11 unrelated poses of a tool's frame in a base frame.
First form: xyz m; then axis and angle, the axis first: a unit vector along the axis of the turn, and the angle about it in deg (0 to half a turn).
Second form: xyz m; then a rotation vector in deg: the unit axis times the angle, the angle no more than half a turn. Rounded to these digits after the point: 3 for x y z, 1 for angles.
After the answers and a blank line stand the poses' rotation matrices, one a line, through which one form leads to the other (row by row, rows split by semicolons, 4 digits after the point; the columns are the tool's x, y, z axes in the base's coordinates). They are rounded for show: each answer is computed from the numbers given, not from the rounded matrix.
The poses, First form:
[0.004, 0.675, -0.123, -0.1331, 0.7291, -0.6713, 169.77]
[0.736, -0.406, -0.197, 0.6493, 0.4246, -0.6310, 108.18]
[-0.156, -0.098, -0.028, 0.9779, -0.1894, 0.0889, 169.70]
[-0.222, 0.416, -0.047, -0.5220, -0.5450, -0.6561, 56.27]
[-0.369, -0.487, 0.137, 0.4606, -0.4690, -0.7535, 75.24]
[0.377, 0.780, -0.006, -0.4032, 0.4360, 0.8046, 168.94]
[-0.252, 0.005, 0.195, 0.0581, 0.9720, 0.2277, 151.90]
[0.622, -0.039, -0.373, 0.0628, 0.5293, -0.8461, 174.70]
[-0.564, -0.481, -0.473, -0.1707, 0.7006, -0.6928, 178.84]
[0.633, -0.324, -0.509, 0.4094, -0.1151, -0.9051, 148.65]
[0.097, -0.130, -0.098, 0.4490, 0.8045, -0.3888, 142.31]
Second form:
[0.004, 0.675, -0.123, -22.6, 123.8, -114.0]
[0.736, -0.406, -0.197, 70.2, 45.9, -68.3]
[-0.156, -0.098, -0.028, 165.9, -32.1, 15.1]
[-0.222, 0.416, -0.047, -29.4, -30.7, -36.9]
[-0.369, -0.487, 0.137, 34.7, -35.3, -56.7]
[0.377, 0.780, -0.006, -68.1, 73.7, 135.9]
[-0.252, 0.005, 0.195, 8.8, 147.6, 34.6]
[0.622, -0.039, -0.373, 11.0, 92.5, -147.8]
[-0.564, -0.481, -0.473, -30.5, 125.3, -123.9]
[0.633, -0.324, -0.509, 60.9, -17.1, -134.5]
[0.097, -0.130, -0.098, 63.9, 114.5, -55.3]

-0.9490 -0.0733 0.3068; -0.3118 0.0707 -0.9475; 0.0478 -0.9948 -0.0899
0.2411 0.9612 -0.1341; -0.2378 -0.0755 -0.9684; -0.9409 0.2654 0.2104
0.9132 -0.3833 0.1386; -0.3515 -0.9127 -0.2082; 0.2063 0.1414 -0.9682
0.6765 0.6722 -0.3009; -0.4191 0.6874 0.5932; 0.6056 -0.2751 0.7467
0.4129 0.5677 -0.7122; -0.8897 0.4187 -0.1820; 0.1949 0.7088 0.6779
-0.6593 -0.5027 -0.5591; -0.1940 -0.6048 0.7724; -0.7264 0.6177 0.3013
-0.8758 -0.0010 0.4827; 0.2135 0.8961 0.3892; -0.4329 0.4439 -0.7845
-0.9879 0.1445 -0.0572; -0.0118 -0.4366 -0.8996; -0.1549 -0.8880 0.4330
-0.9415 -0.2251 0.2507; -0.2532 -0.0182 -0.9672; 0.2223 -0.9742 -0.0399
-0.5433 0.3835 -0.7468; -0.5582 -0.8294 -0.0199; -0.6271 0.4061 0.6647
-0.4302 0.8848 0.1791; 0.4094 0.3681 -0.8348; -0.8046 -0.2858 -0.5205

